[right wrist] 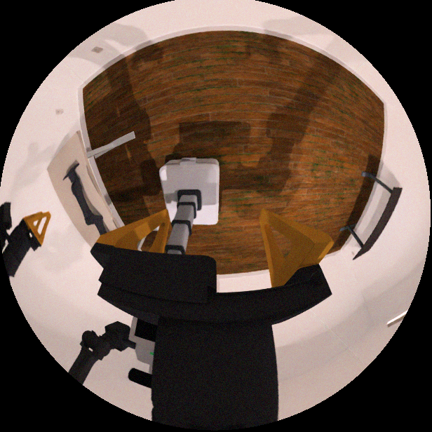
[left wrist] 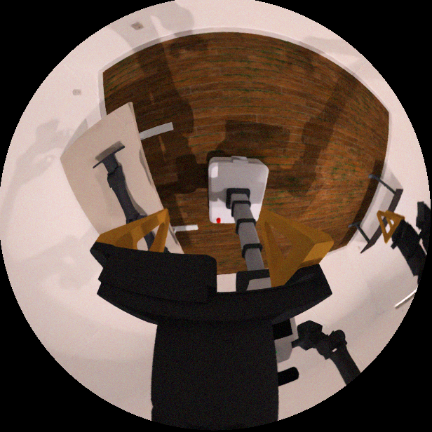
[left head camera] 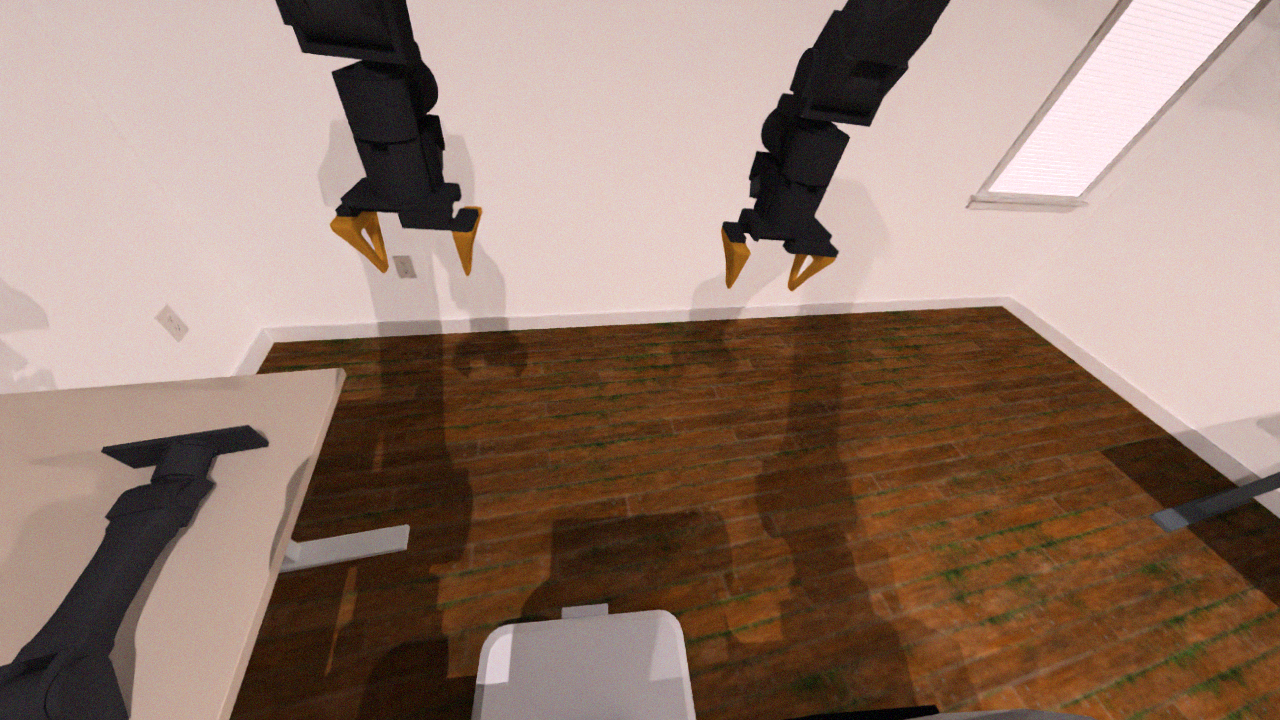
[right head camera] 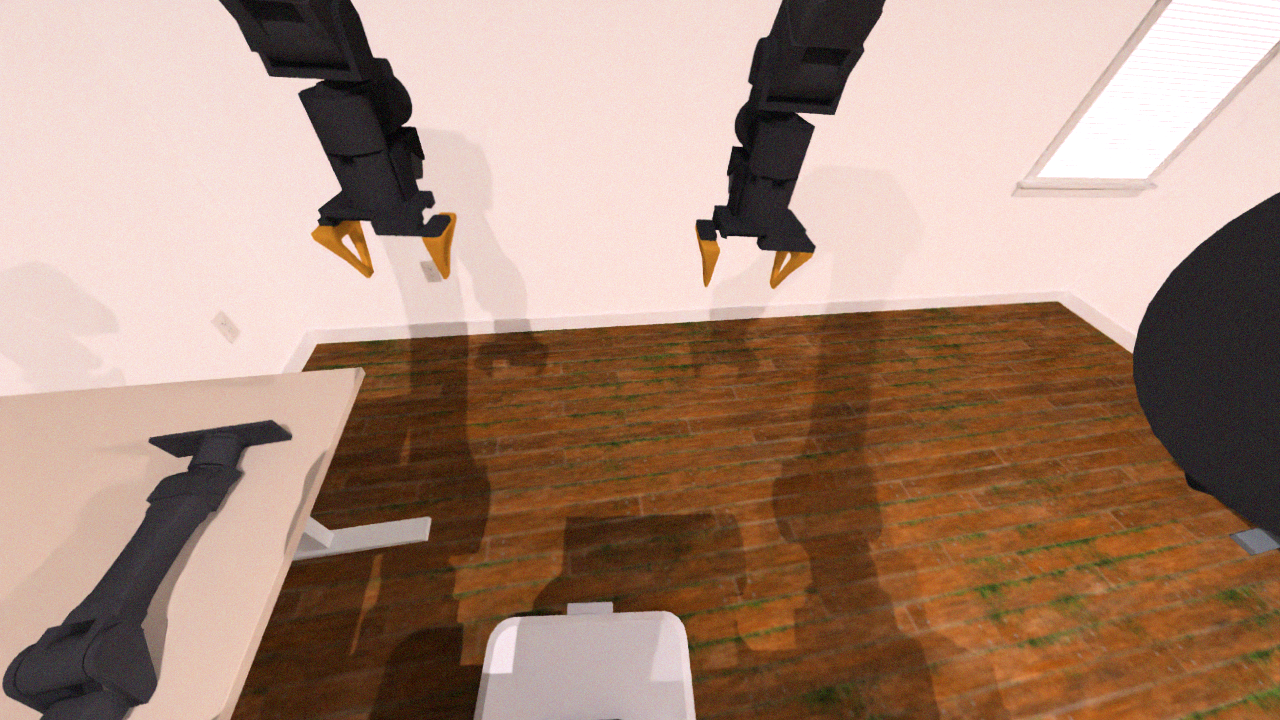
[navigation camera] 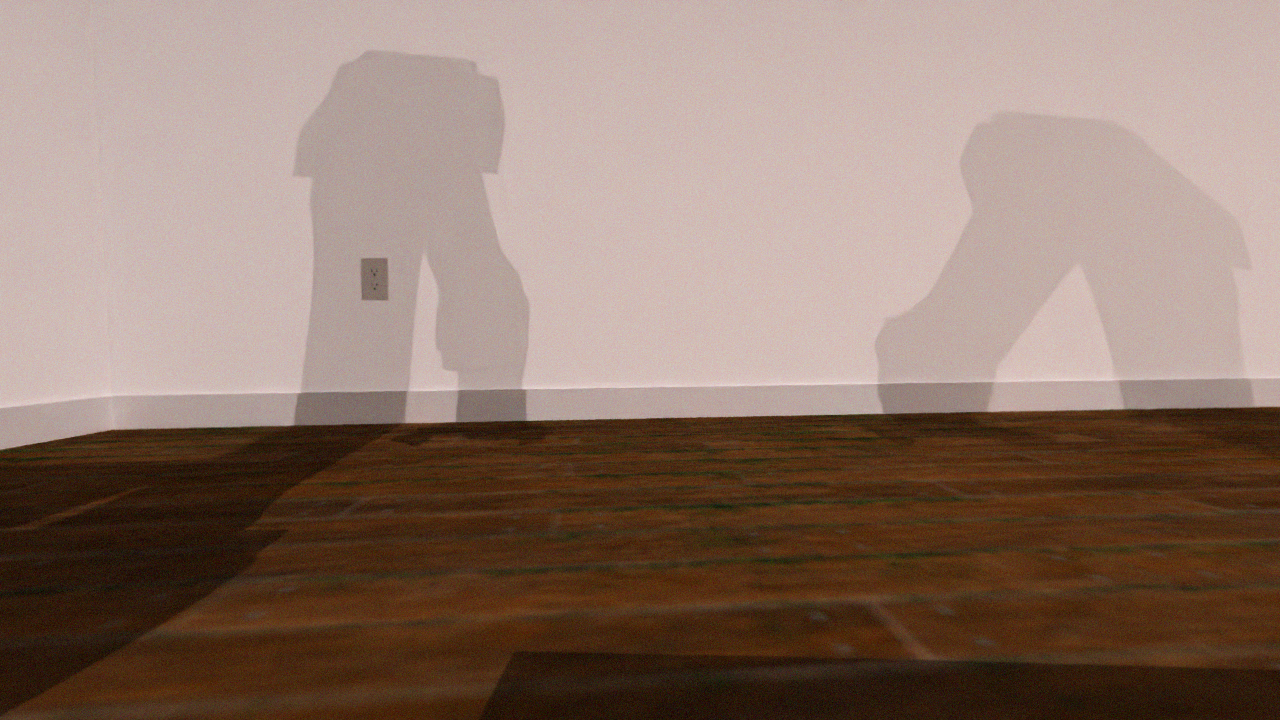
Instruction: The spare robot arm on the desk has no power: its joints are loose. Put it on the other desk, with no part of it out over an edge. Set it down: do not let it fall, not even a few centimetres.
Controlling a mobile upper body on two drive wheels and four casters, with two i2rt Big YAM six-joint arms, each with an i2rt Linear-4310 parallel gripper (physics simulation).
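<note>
The black spare robot arm (left head camera: 134, 550) (right head camera: 156, 546) (left wrist: 120, 190) (right wrist: 81, 197) lies on the beige desk (left head camera: 53, 411) (right head camera: 53, 420) (left wrist: 85, 155) (right wrist: 62, 160) at the left. Its flat base plate is near the desk's far end; its other end is cut off or hidden behind a finger. The dark other desk (left wrist: 385, 217) (right wrist: 382, 225) stands at the far right in the wrist views. My left gripper (left head camera: 427, 268) (right head camera: 409, 273) (left wrist: 214, 213) is open and empty, held in the air, apart from the spare arm. My right gripper (left head camera: 759, 284) (right head camera: 740, 283) (right wrist: 214, 213) is open and empty, farther right in the air.
My white wheeled base (left head camera: 586, 671) (right head camera: 588, 671) (left wrist: 237, 175) (right wrist: 202, 175) stands on the wood floor to the right of the beige desk. A grey desk foot (left head camera: 358, 544) (right head camera: 375, 535) sticks out beside it. A wall (navigation camera: 698, 223) spans the navigation view.
</note>
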